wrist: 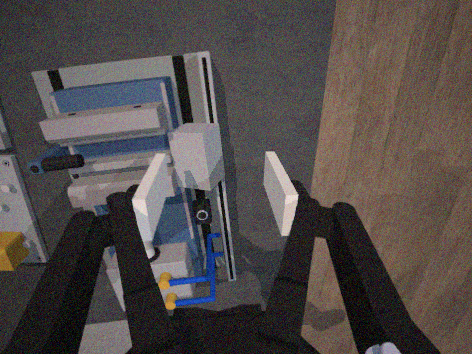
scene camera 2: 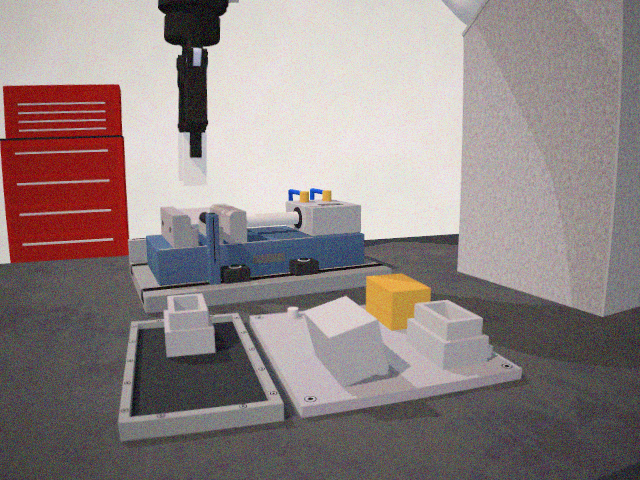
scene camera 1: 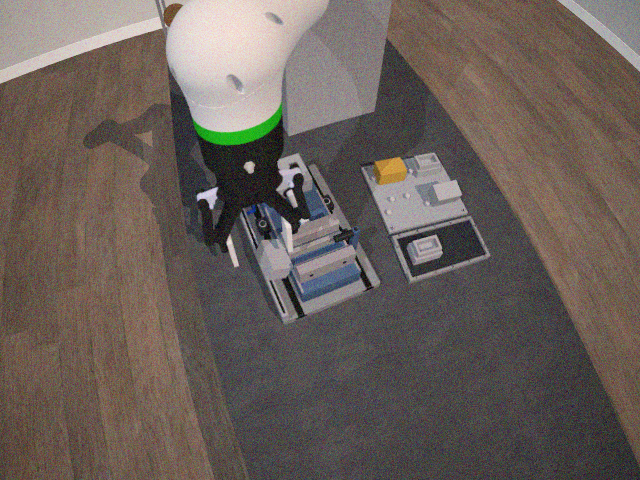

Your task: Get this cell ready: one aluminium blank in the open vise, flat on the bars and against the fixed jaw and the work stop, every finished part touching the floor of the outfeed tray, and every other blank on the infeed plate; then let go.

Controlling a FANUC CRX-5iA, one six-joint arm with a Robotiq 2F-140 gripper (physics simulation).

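Places are measured from the arm's base along level axes (x down, y ahead, z right), in millimetres.
Where they show: gripper, fingertip midpoint: [wrist: 216,169] [scene camera 2: 191,182] [scene camera 1: 261,251].
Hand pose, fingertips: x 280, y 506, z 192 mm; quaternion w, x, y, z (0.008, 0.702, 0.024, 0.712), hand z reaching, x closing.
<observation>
Each offset is from my fingertips to the top centre of the thing. "spot": to the spot under its first point.
My gripper [scene camera 1: 262,254] [scene camera 2: 192,175] [wrist: 216,169] is open and empty, high above the left side of the vise. A grey blank @[dx +34, dy -10, dz -18 mm] [scene camera 1: 275,259] [wrist: 196,156] sits on the base beside the jaws, outside the jaw gap; it is hidden in scene camera 2. The fixed jaw [scene camera 1: 326,262] [scene camera 2: 177,227] [wrist: 102,123] and moving jaw [scene camera 1: 317,230] [scene camera 2: 231,223] stand apart, no blank between them. The work stop @[spot: dx +27, dy -8, dz -140 mm] [scene camera 1: 343,235] [scene camera 2: 210,248] [wrist: 62,162] is at the gap's end. One stepped, pocketed part @[dx +81, dy +24, dz -303 mm] [scene camera 1: 426,248] [scene camera 2: 189,333] stands in the outfeed tray [scene camera 2: 201,422]; another @[dx +80, dy -171, dz -392 mm] [scene camera 1: 427,164] [scene camera 2: 447,338] stands on the infeed plate @[dx +114, dy -123, dz -347 mm] [scene camera 1: 413,219] [scene camera 2: 356,405].
A tilted grey blank @[dx +68, dy -83, dz -395 mm] [scene camera 1: 447,191] [scene camera 2: 347,341] rests on the infeed plate. A yellow block @[dx +78, dy -170, dz -301 mm] [scene camera 1: 390,171] [scene camera 2: 398,301] [wrist: 11,251] is at that plate's back corner. Blue pipes @[spot: dx +40, dy -170, dz -1 mm] [wrist: 212,280] rise behind the vise. A tall grey pedestal [scene camera 1: 333,67] [scene camera 2: 537,155] stands behind; a red cabinet [scene camera 2: 64,196] stands farther off.
</observation>
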